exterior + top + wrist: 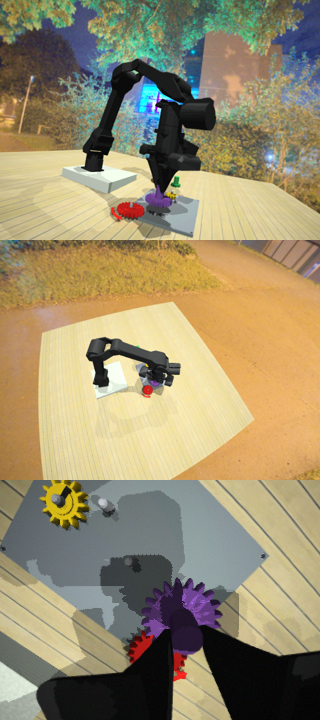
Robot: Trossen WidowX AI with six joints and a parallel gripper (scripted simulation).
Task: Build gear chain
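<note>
Now: the brown gear 270 mm to the left of my gripper tip, 140 mm behind it and 50 mm below it. The rest, counted from my gripper tip: purple gear (10 mm below); red arrow (70 mm to the right, 70 mm behind, 60 mm below); red gear (50 mm below, 50 mm behind, 30 mm to the right).
</note>
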